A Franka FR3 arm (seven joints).
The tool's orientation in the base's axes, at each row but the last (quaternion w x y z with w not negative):
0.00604 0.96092 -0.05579 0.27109
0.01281 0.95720 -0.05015 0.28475
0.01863 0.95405 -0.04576 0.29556
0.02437 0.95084 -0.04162 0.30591
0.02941 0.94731 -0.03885 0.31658
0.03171 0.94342 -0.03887 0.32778
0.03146 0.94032 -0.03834 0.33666
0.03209 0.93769 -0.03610 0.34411
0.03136 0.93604 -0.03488 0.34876
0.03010 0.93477 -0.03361 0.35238
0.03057 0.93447 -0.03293 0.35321
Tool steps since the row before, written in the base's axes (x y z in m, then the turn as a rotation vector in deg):
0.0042 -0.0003 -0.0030 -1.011 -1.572 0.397
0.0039 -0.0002 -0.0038 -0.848 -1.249 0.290
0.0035 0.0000 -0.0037 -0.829 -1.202 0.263
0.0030 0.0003 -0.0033 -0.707 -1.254 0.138
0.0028 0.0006 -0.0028 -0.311 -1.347 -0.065
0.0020 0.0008 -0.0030 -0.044 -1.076 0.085
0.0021 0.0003 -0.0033 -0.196 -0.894 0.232
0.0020 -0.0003 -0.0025 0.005 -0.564 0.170
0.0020 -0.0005 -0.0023 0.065 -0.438 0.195
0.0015 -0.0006 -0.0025 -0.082 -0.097 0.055
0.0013 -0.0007 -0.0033 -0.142 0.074 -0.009
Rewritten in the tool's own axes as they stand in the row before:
0.0020 -0.0001 0.0048 -0.486 1.666 -0.799
0.0012 -0.0002 0.0053 -0.437 1.329 -0.638
0.0008 -0.0004 0.0050 -0.440 1.280 -0.608
0.0005 -0.0006 0.0044 -0.411 1.318 -0.432
0.0005 -0.0009 0.0039 -0.213 1.367 -0.026
-0.0003 -0.0011 0.0035 0.075 1.078 -0.002
-0.0005 -0.0006 0.0038 0.042 0.916 -0.227
-0.0001 0.0000 0.0032 0.140 0.567 -0.078
0.0000 0.0002 0.0031 0.196 0.437 -0.069
-0.0005 0.0004 0.0029 -0.021 0.105 -0.087
-0.0012 0.0005 0.0034 -0.115 -0.062 -0.093

